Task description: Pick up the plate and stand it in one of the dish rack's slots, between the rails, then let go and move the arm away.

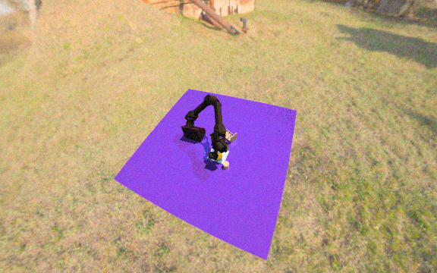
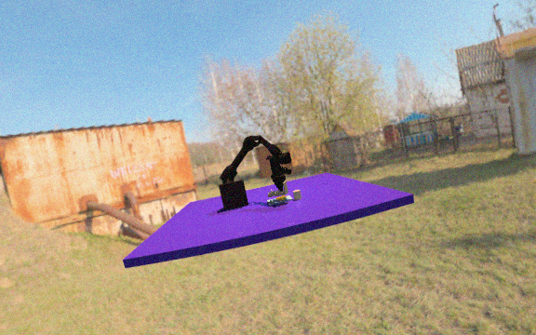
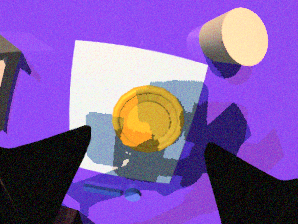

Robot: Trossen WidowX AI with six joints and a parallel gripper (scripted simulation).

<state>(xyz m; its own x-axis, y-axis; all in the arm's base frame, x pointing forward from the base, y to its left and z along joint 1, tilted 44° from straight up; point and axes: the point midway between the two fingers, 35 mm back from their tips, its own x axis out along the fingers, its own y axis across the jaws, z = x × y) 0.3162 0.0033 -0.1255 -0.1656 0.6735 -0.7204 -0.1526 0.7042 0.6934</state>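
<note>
Now: the plate 5 cm below my gripper tip. From my gripper tip the other things lie so: dish rack: 2 cm behind, 22 cm to the left, 4 cm below; blue spoon: 13 cm behind, 1 cm to the left, 6 cm below; cup: 9 cm ahead, 4 cm to the right, 4 cm below.
</note>
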